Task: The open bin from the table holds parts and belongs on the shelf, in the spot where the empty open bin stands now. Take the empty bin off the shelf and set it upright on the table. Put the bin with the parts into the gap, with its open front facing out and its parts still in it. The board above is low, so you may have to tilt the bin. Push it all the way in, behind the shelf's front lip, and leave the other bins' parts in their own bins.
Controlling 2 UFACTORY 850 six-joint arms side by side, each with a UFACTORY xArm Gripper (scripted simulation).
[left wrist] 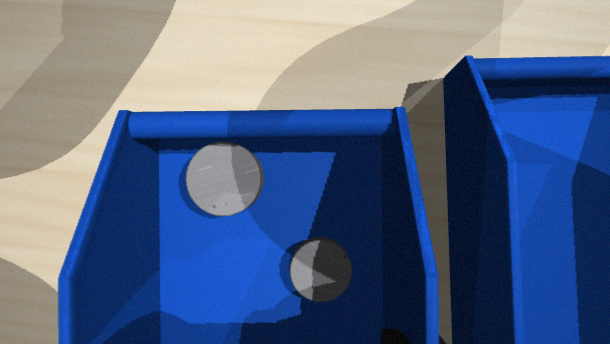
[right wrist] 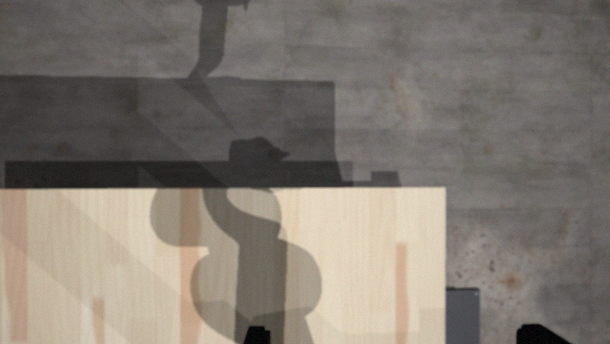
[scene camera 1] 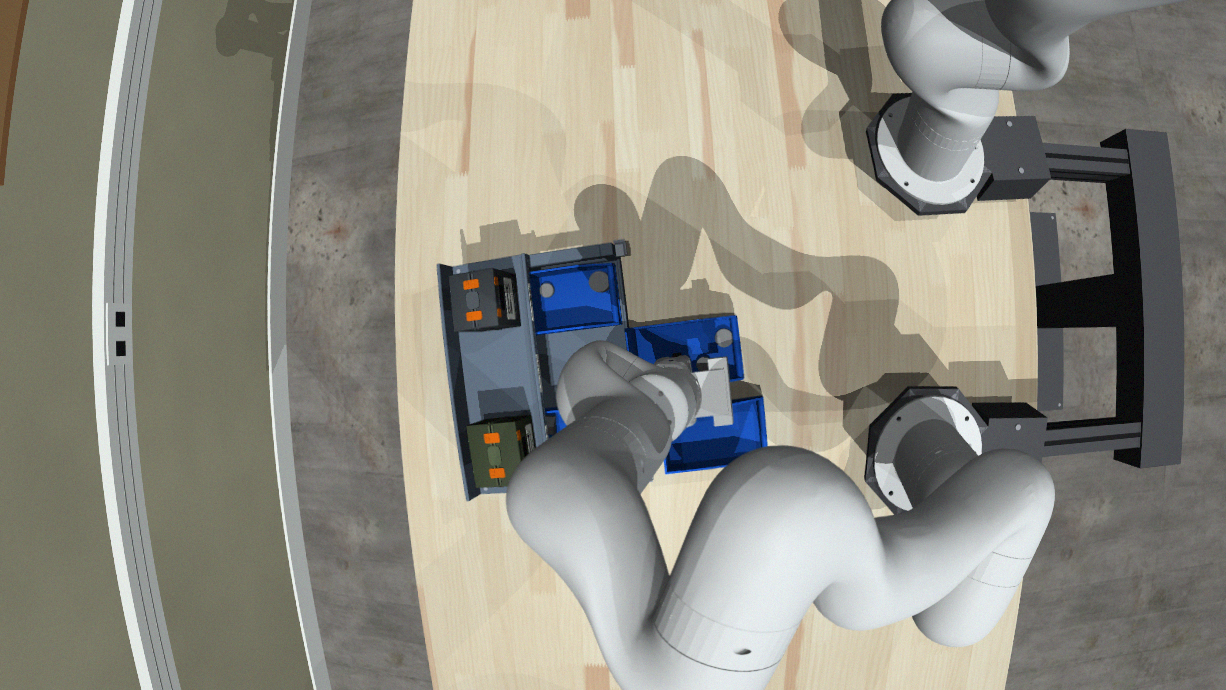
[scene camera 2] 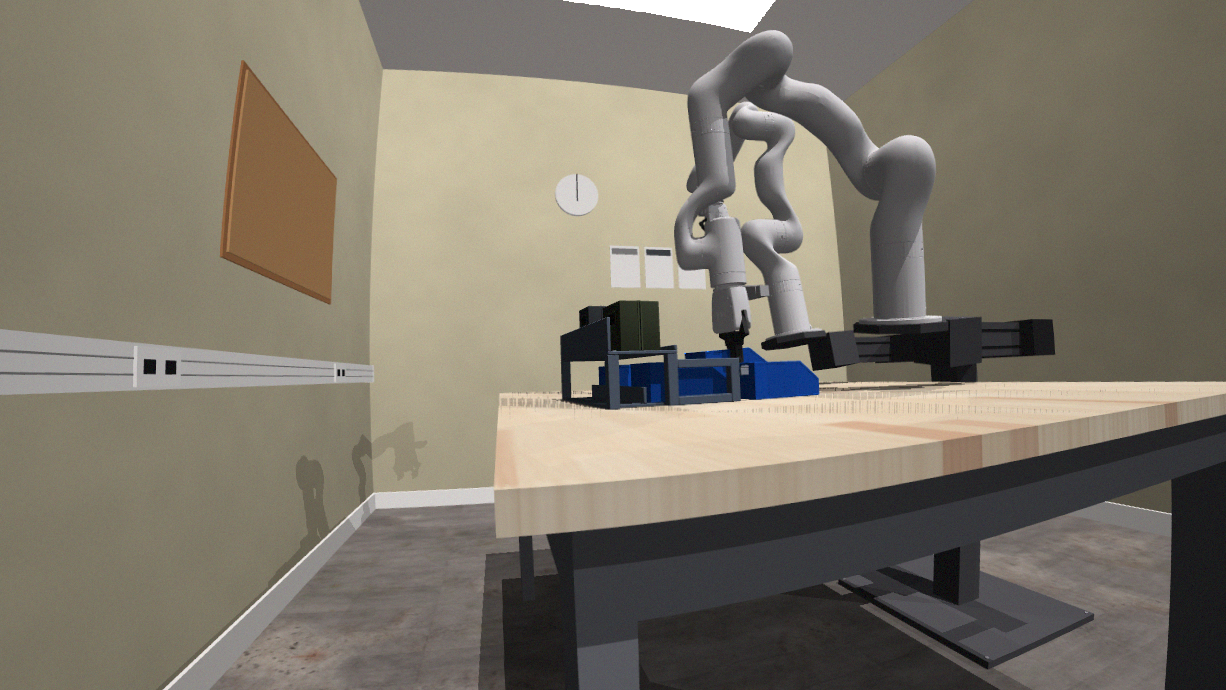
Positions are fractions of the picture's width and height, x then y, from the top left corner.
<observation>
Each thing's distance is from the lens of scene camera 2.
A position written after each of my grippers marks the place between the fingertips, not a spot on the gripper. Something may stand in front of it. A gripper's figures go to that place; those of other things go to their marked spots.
my left gripper (scene camera 2: 0.60,0.53): 110 cm
grey shelf (scene camera 2: 0.48,0.50): 91 cm
</observation>
